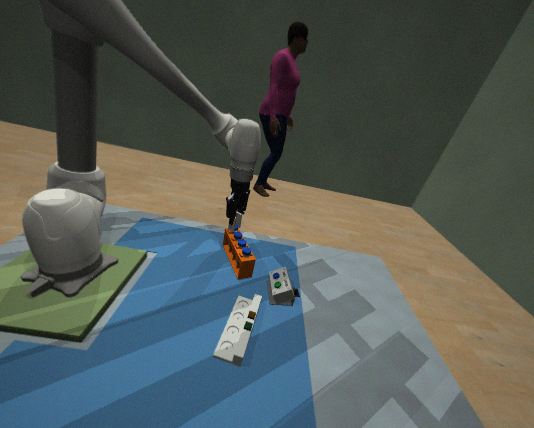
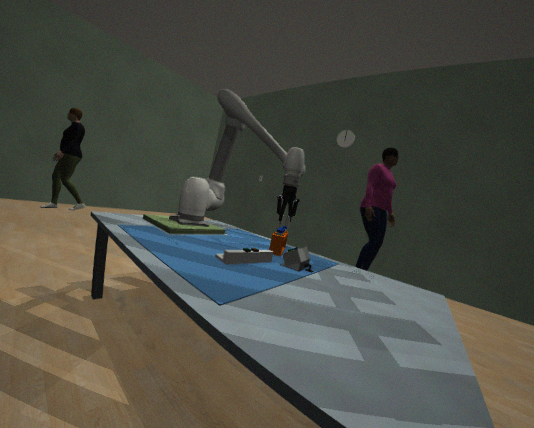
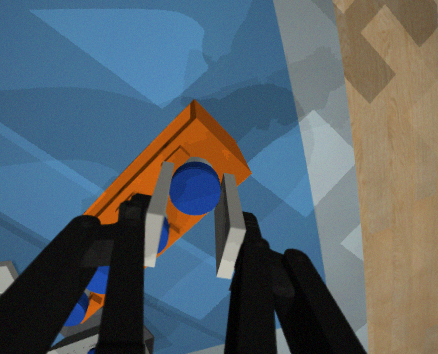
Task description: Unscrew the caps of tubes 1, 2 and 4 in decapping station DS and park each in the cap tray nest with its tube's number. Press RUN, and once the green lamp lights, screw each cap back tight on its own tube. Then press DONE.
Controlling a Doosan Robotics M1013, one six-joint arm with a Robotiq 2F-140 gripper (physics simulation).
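Seen in the pictures: gripper, between the fingertips: [image 1: 234, 228] [image 2: 283, 227] [image 3: 195, 187]; arm's base, origin of its link: [image 1: 74, 269] [image 2: 189, 222].
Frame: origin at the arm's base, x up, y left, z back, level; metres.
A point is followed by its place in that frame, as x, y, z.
The orange decapping station [image 1: 245, 270] @(0.018, 0.226, -0.525) [image 2: 278, 244] @(0.028, 0.235, -0.537) [image 3: 206, 136] @(0.069, 0.388, -0.382) stands upright with several blue-capped tubes in a row. My gripper [image 1: 235, 227] @(0.090, 0.376, -0.412) [image 2: 283, 225] @(0.090, 0.376, -0.412) [image 3: 195, 187] @(0.090, 0.376, -0.412) points down and is shut on the blue cap [image 3: 195, 192] @(0.100, 0.376, -0.410) at the station's far end, with a pale finger on each side. The cap sits over its tube in the station. The other blue caps [image 1: 242, 243] [image 3: 75, 312] sit in the row. The white cap tray [image 1: 243, 345] @(0.019, -0.057, -0.613) [image 2: 247, 257] @(-0.002, 0.001, -0.620) has round nests with no caps in them. Tube numbers are not readable.
A grey control box [image 1: 283, 296] @(0.021, 0.160, -0.691) [image 2: 296, 259] @(0.018, 0.168, -0.715) with a blue button [image 1: 276, 275] @(0.044, 0.225, -0.646) and a green button [image 1: 277, 285] @(0.042, 0.179, -0.660) stands beside the station and the tray. The tray carries a brown square [image 1: 252, 314] @(0.028, 0.041, -0.608) and a dark green square [image 1: 248, 325] @(0.027, 0.000, -0.608). A person in pink [image 1: 284, 82] [image 2: 378, 187] is beyond the table.
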